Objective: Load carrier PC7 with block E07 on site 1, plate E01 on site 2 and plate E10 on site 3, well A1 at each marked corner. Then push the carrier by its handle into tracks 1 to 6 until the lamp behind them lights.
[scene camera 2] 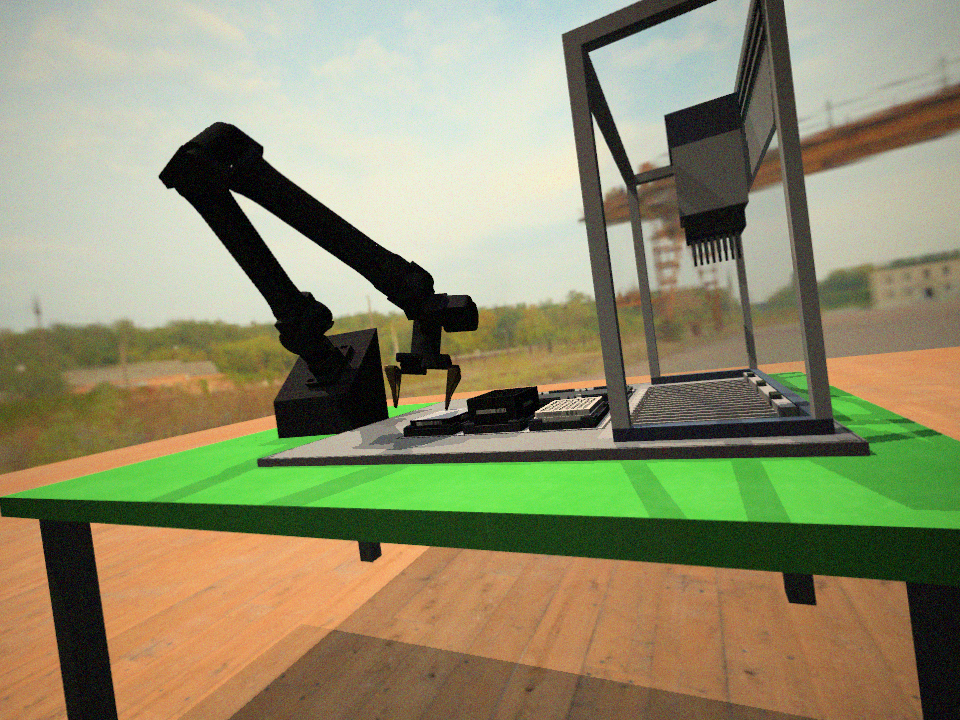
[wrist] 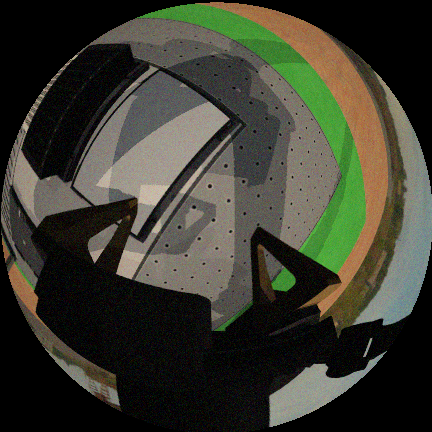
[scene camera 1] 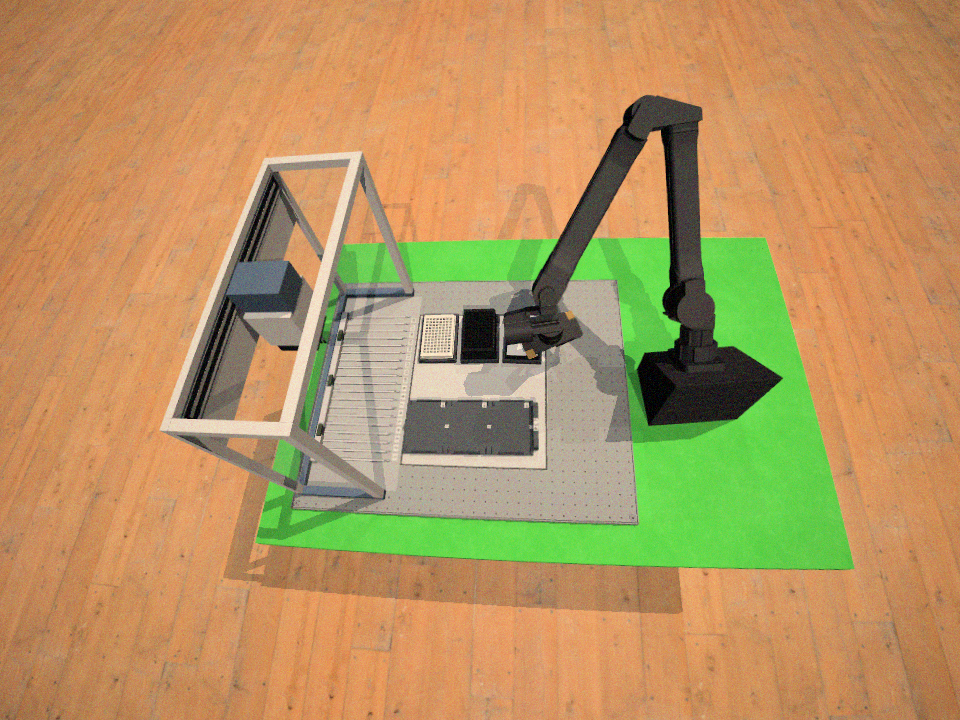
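Where they show: gripper, fingertip midpoint: (scene camera 2: 420,408) (wrist: 196,219); arm's base, link origin: (scene camera 2: 331,367) (scene camera 1: 694,362).
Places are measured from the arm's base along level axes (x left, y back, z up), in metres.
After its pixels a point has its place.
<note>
My gripper (scene camera 1: 550,334) {x -0.137, y -0.300, z -0.102 m} (scene camera 2: 421,407) {x -0.137, y -0.300, z -0.102 m} (wrist: 196,219) {x -0.137, y -0.300, z -0.102 m} is open and empty, above the right end of the labware row. Its fingers stand wide apart. A low plate with a smooth pale top (scene camera 1: 517,351) {x -0.115, y -0.384, z -0.111 m} (scene camera 2: 440,418) {x -0.217, y -0.378, z -0.112 m} (wrist: 150,145) {x -0.166, y -0.358, z -0.111 m} sits in the right holder, partly under the gripper in scene camera 1. A taller black block (scene camera 1: 479,333) {x -0.163, y -0.478, z -0.088 m} (scene camera 2: 502,403) {x -0.236, y -0.496, z -0.094 m} (wrist: 75,110) {x -0.165, y -0.438, z -0.095 m} sits in the middle holder. A white plate with many wells (scene camera 1: 438,336) {x -0.178, y -0.588, z -0.114 m} (scene camera 2: 572,408) {x -0.227, y -0.601, z -0.112 m} sits in the left holder. The dark carrier (scene camera 1: 469,427) {x 0.074, y -0.512, z -0.127 m} lies flat with its handle to the right; no labware stands on it. Labels are unreadable.
The grooved tracks (scene camera 1: 372,364) {x -0.120, y -0.770, z -0.137 m} (scene camera 2: 694,403) lie left of the carrier, with small dark lamp blocks behind. A tall gantry frame (scene camera 1: 323,310) {x 0.020, y -0.696, z 0.332 m} (scene camera 2: 597,232) {x -0.350, y -0.677, z 0.109 m} stands over them, carrying a head (scene camera 1: 267,286) {x -0.047, y -0.812, z 0.322 m} (scene camera 2: 705,162) with downward tips. A perforated deck (scene camera 1: 589,496) {x 0.249, y -0.246, z -0.138 m} lies beneath.
</note>
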